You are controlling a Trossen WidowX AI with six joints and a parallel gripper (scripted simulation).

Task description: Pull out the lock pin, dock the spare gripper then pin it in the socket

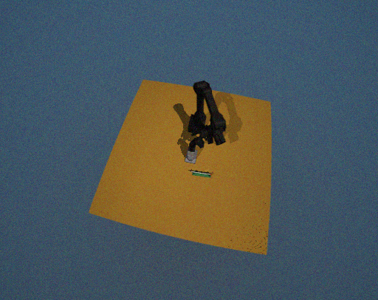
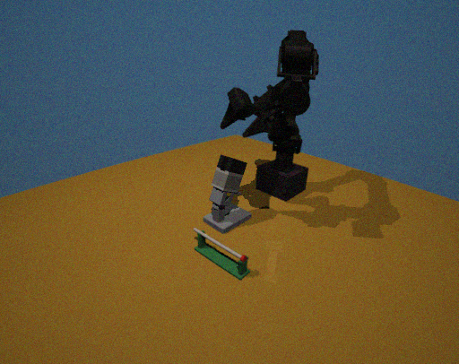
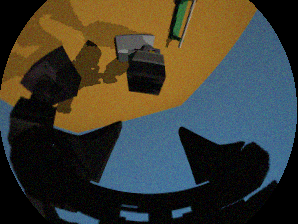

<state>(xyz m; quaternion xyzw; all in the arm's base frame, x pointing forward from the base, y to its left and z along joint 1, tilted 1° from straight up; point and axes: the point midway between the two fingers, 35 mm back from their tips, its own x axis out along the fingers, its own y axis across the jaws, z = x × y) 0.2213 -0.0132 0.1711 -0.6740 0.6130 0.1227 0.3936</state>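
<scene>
My gripper tip is 17 cm short of the green mount, 11 cm to the right of it and 21 cm above it. The rest, counted from my gripper tip: grey mount 4 cm ahead, 2 cm to the left, 18 cm below; spare gripper 3 cm ahead, 1 cm to the left, 11 cm below.
</scene>
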